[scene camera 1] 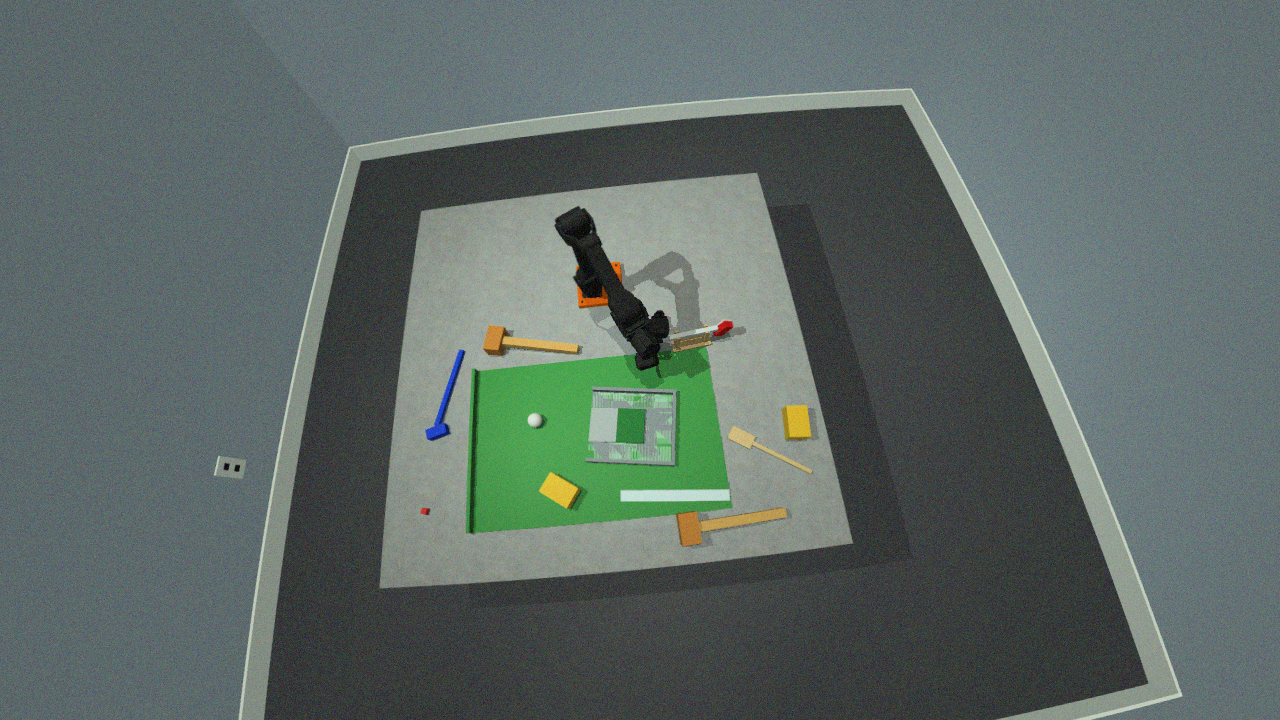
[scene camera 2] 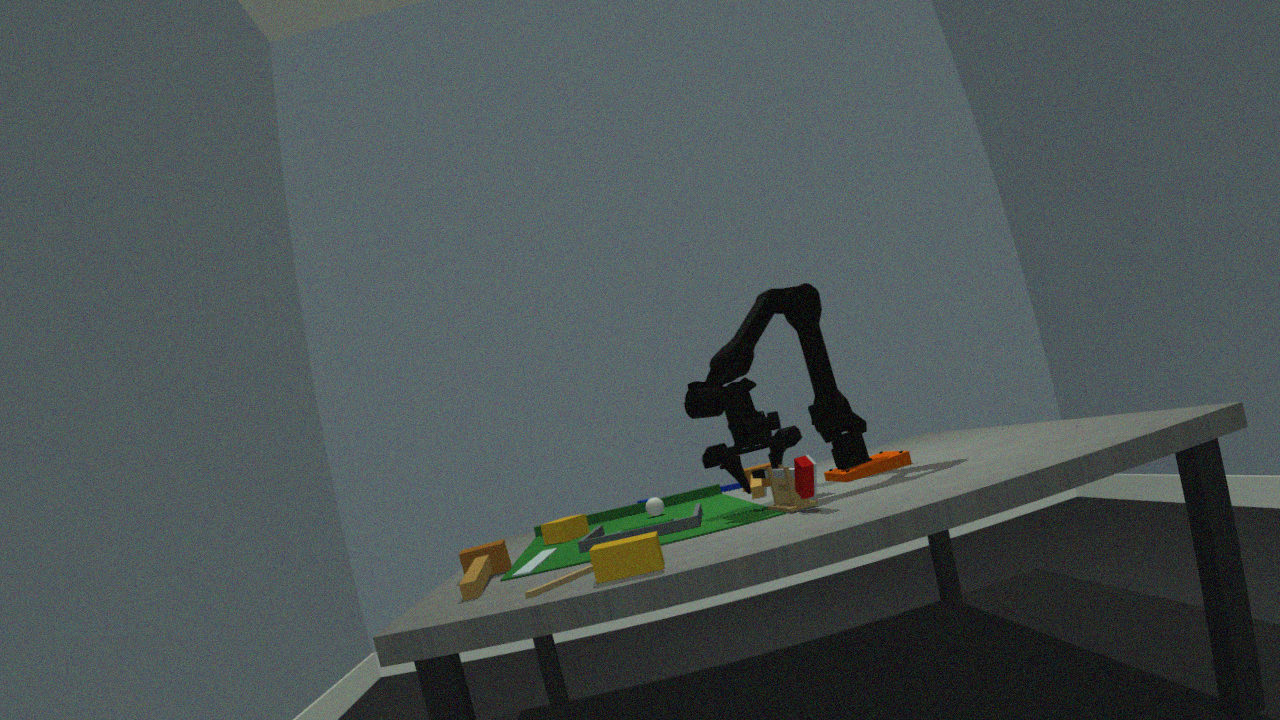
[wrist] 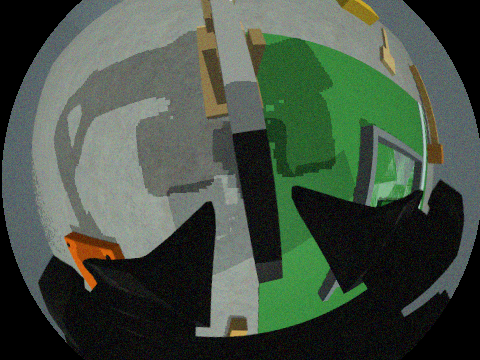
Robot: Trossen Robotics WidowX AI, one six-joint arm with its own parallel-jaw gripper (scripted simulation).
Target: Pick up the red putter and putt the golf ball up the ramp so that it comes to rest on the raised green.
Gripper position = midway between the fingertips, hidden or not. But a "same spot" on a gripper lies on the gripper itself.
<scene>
my gripper: scene camera 1 649, 346; scene camera 2; wrist
same spot on green mat: [scene camera 2: 721, 512] = [scene camera 1: 622, 376]
same spot on my gripper: [scene camera 2: 732, 463] = [wrist: 391, 202]
</scene>
